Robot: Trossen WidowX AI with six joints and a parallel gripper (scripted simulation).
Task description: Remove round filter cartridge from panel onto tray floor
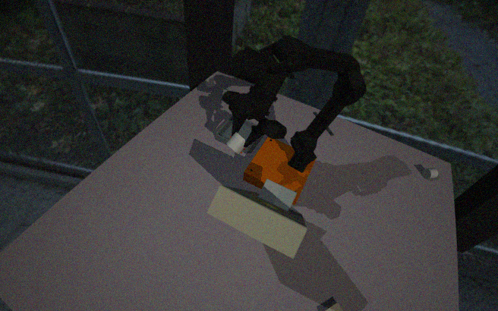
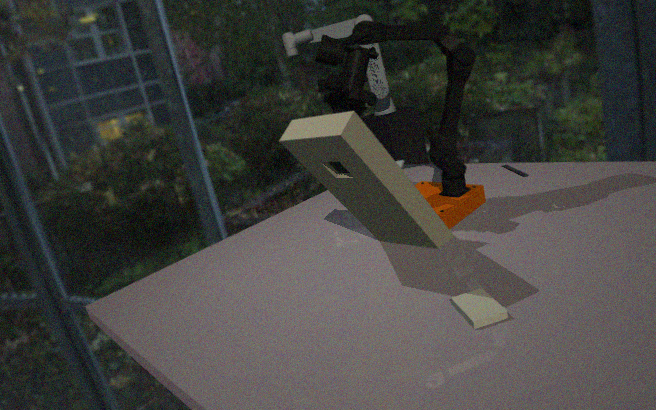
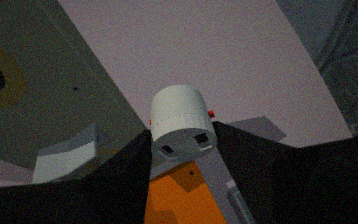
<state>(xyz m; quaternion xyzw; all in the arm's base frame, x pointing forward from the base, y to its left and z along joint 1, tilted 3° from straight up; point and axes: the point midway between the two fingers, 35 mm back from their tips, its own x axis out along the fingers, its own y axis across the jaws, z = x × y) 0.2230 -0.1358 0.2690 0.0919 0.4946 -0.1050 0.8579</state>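
My gripper tip is now 280 mm past the tray, 280 mm above it and 160 mm to the left of it. The rest, counted from my gripper tip: round filter cartridge right at my gripper tip.
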